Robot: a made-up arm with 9 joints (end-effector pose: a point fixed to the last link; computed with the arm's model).
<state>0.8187 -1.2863 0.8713 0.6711 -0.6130 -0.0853 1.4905 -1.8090 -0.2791</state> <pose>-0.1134 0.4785 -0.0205 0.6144 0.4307 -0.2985 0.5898</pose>
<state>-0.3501 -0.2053 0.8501 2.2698 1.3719 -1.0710 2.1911 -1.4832 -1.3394</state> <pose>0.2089 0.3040 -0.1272 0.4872 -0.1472 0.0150 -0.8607</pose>
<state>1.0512 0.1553 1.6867 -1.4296 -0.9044 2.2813 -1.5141 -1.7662 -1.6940</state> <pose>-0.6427 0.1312 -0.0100 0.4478 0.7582 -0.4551 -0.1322</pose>
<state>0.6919 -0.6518 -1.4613 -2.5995 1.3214 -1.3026 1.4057 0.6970 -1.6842</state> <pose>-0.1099 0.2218 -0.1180 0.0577 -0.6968 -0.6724 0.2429</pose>
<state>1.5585 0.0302 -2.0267 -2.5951 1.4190 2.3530 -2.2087 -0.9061 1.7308</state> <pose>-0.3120 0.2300 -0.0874 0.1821 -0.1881 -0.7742 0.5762</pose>
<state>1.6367 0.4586 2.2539 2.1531 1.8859 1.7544 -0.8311 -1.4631 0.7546</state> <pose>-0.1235 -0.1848 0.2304 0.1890 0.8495 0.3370 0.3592</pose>
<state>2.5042 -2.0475 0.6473 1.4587 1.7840 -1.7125 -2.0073 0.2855 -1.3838</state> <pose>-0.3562 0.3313 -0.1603 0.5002 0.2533 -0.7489 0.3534</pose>
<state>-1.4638 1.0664 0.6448 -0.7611 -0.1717 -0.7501 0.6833 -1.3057 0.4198</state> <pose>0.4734 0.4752 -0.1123 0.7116 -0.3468 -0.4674 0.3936</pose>
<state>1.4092 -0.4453 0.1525 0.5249 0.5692 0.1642 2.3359 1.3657 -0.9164</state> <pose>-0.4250 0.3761 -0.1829 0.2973 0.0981 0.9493 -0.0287</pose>
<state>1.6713 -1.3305 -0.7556 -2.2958 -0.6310 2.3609 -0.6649 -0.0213 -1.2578</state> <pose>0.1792 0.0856 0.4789 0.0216 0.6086 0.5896 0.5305</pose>
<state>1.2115 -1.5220 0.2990 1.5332 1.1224 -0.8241 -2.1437 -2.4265 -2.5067</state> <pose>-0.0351 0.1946 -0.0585 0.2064 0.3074 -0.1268 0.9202</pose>
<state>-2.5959 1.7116 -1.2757 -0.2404 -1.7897 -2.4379 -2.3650 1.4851 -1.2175</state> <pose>0.0172 -0.0277 0.1468 0.7459 -0.0659 -0.5435 0.3793</pose>
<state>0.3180 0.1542 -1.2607 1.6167 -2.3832 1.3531 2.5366 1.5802 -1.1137</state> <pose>0.0756 -0.1231 0.2333 0.2457 0.9073 -0.0852 0.3305</pose>
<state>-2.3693 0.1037 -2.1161 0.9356 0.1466 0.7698 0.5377 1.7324 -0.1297</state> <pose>0.2704 -0.2279 0.2325 0.2874 0.7503 -0.2437 -0.5433</pose>
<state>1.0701 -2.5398 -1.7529 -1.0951 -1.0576 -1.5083 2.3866 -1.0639 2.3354</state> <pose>0.0279 -0.3284 0.1141 0.6059 0.5885 -0.0116 -0.5352</pose>
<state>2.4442 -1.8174 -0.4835 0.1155 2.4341 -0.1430 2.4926 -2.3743 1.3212</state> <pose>0.0102 -0.1558 0.1847 0.1474 -0.7431 0.1154 -0.6425</pose>
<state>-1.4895 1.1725 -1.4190 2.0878 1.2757 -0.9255 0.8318 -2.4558 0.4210</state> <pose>0.3334 0.2558 0.3746 0.5119 0.7179 0.1843 -0.4343</pose>
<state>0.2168 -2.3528 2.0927 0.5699 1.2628 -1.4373 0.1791 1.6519 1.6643</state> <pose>-0.0112 -0.0878 -0.3801 0.7628 -0.5427 -0.3176 0.1507</pose>
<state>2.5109 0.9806 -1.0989 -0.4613 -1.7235 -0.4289 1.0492 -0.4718 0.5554</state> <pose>-0.0781 -0.1093 0.2772 0.6251 0.2854 0.6759 -0.2665</pose>
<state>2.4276 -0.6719 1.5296 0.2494 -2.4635 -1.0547 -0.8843 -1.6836 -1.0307</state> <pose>-0.6366 -0.0760 -0.1826 0.3203 -0.4829 -0.0486 0.8135</pose>
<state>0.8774 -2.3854 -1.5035 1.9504 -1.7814 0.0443 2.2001 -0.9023 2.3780</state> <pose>-0.0833 0.0199 0.0883 0.0644 -0.6869 -0.4015 0.6023</pose>
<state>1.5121 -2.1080 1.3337 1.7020 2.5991 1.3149 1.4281 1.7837 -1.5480</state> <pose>0.3732 0.1085 0.1780 0.8522 0.0599 0.0032 -0.5198</pose>
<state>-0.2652 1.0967 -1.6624 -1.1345 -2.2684 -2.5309 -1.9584 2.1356 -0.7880</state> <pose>-0.0217 -0.0071 0.2033 0.4715 0.8087 0.0413 0.3493</pose>
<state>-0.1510 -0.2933 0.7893 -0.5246 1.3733 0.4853 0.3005 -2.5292 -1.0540</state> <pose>-0.0353 0.5412 -0.0289 0.2281 -0.0662 0.9459 0.2211</pose>
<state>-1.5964 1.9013 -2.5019 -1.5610 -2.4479 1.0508 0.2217 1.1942 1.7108</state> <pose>0.2426 0.0799 -0.1529 0.2604 -0.4022 -0.6594 0.5793</pose>
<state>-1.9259 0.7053 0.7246 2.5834 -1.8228 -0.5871 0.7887 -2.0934 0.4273</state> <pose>0.3655 0.1716 0.3477 0.2710 0.7957 -0.5310 -0.1073</pose>
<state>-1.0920 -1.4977 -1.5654 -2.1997 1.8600 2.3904 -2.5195 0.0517 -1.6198</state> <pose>-0.1283 -0.1290 0.2212 0.7608 -0.0828 0.0984 0.6362</pose>
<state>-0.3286 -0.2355 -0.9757 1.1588 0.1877 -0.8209 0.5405 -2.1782 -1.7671</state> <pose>0.2311 0.5023 0.1725 0.5346 -0.7030 -0.4533 0.1201</pose>
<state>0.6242 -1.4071 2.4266 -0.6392 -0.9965 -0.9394 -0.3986 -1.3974 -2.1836</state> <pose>0.1440 -0.2069 -0.2450 0.0814 0.6679 -0.3866 0.6307</pose>
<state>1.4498 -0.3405 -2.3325 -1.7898 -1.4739 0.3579 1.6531 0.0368 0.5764</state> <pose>-0.1201 0.0728 -0.1023 0.2887 -0.1100 -0.0353 0.9504</pose>
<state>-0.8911 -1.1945 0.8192 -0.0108 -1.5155 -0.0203 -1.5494 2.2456 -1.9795</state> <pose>0.2913 -0.2877 0.1386 0.2534 -0.3975 0.4578 0.7538</pose>
